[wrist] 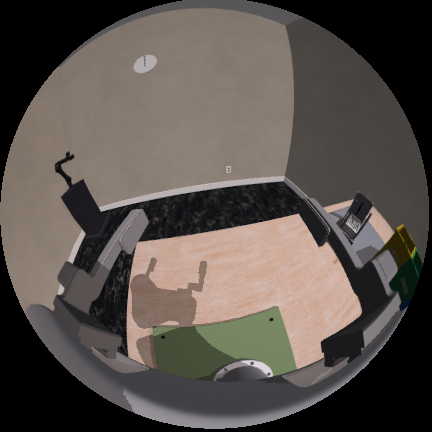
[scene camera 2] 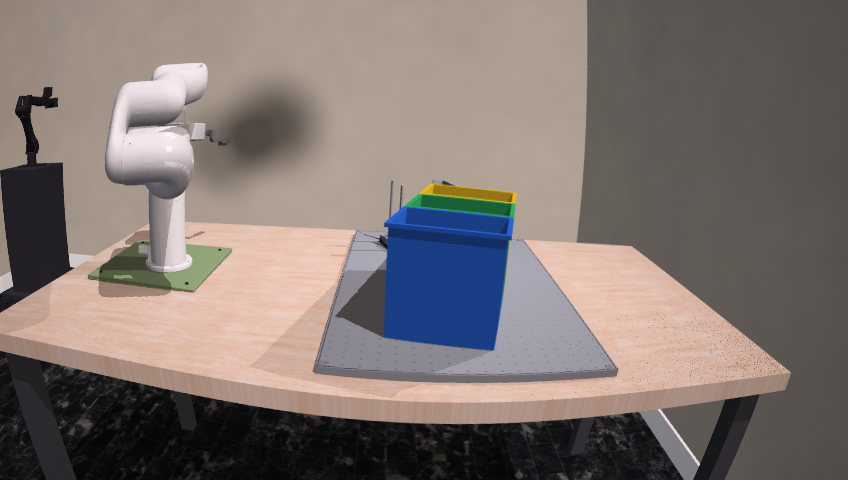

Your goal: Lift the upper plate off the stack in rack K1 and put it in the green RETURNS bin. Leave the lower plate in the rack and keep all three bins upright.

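Places are measured from the arm's base along level axes (x ahead, y left, z up), in metres.
Pixels of known places: hand at its tool point: (wrist: 220, 227) (scene camera 2: 200, 143); arm's base at its link origin: (scene camera 2: 168, 263).
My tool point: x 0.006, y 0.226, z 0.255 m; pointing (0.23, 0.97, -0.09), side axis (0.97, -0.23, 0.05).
Ahead of a thing's pixels: the offset from my tool point to its top centre. "pt": to the spot under its first point. Level surfaces: height alone.
My gripper (scene camera 2: 218, 139) (wrist: 225, 227) is open and empty, high above the left part of the table, well away from the bins. The green bin {dx +0.628, dy -0.350, dz -0.072 m} (scene camera 2: 462, 206) (wrist: 406, 284) stands upright between the yellow bin {dx +0.659, dy -0.222, dz -0.072 m} (scene camera 2: 470, 192) (wrist: 398, 245) and the blue bin {dx +0.597, dy -0.479, dz -0.072 m} (scene camera 2: 446, 285) (wrist: 405, 304), which are upright too. A dark rack-like fixture {dx +0.576, dy +0.037, dz -0.098 m} (wrist: 361, 204) with pale wires shows at the right of the wrist view, beyond the right finger. In the scene view the bins hide most of that area. I cannot make out the two plates or a K1 label.
The bins stand on a grey perforated board {dz -0.252 m} (scene camera 2: 553, 359). Thin upright rods {pt dx +0.508, dy +0.057, dz -0.146 m} (scene camera 2: 390, 199) rise behind them at the left. The arm's green base plate (scene camera 2: 208, 267) (wrist: 250, 342) lies on the wooden table {dz -0.265 m} (scene camera 2: 267, 321) (wrist: 240, 265). A small black arm (scene camera 2: 26, 121) (wrist: 62, 167) stands on a dark pedestal.
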